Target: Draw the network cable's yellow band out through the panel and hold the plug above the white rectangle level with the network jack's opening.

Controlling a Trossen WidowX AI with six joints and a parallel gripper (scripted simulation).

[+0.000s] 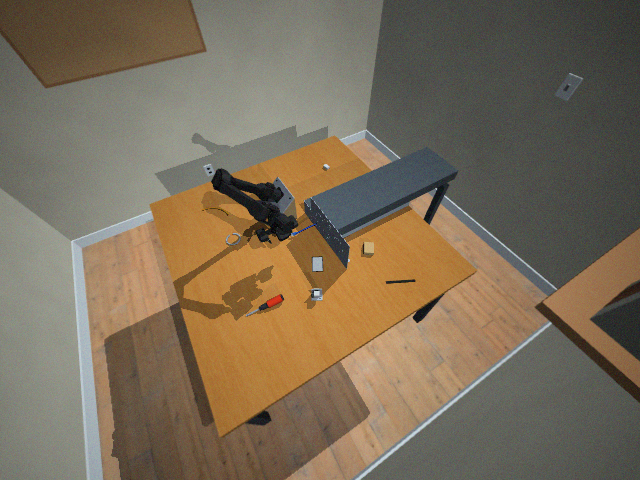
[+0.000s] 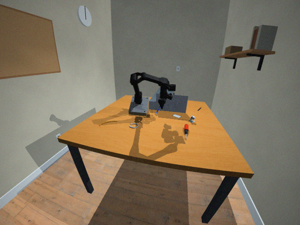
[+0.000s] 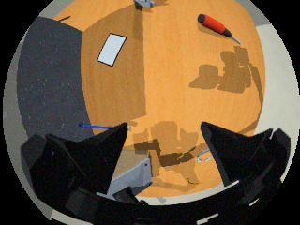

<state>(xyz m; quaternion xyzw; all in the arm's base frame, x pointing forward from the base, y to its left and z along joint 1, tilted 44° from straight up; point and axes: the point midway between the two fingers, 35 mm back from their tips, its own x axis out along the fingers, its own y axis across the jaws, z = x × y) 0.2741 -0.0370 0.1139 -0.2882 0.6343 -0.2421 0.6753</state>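
Right now my hand is 70 mm past the plug, 100 mm to the right of it and 140 mm above it. Also, from my hand: wooden block 190 mm ahead, 400 mm to the left, 150 mm below; then red screwdriver 230 mm ahead, 190 mm to the right, 150 mm below; then white rectangle 140 mm ahead, 130 mm to the left, 160 mm below.
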